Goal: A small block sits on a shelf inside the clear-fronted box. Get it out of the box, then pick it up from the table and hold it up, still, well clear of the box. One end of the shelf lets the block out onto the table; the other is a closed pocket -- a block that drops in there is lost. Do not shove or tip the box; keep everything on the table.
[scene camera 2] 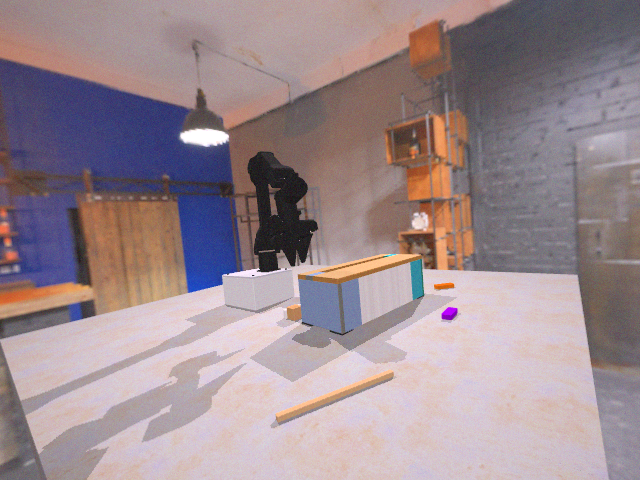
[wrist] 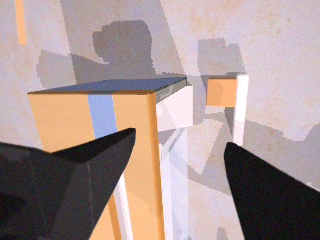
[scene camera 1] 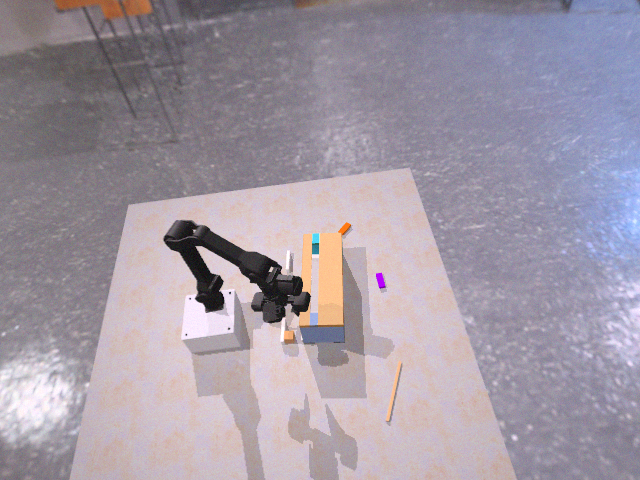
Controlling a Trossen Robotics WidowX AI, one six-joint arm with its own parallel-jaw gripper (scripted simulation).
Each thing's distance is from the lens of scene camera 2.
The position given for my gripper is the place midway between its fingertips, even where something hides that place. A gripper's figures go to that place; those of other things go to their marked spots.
my gripper point(scene camera 2: 298, 264): 0.81 m
long box point(scene camera 2: 339, 298): 0.67 m
thin wooden stick point(scene camera 2: 290, 412): 0.46 m
The marked spots on the long box and the thin wooden stick are 0.29 m apart.
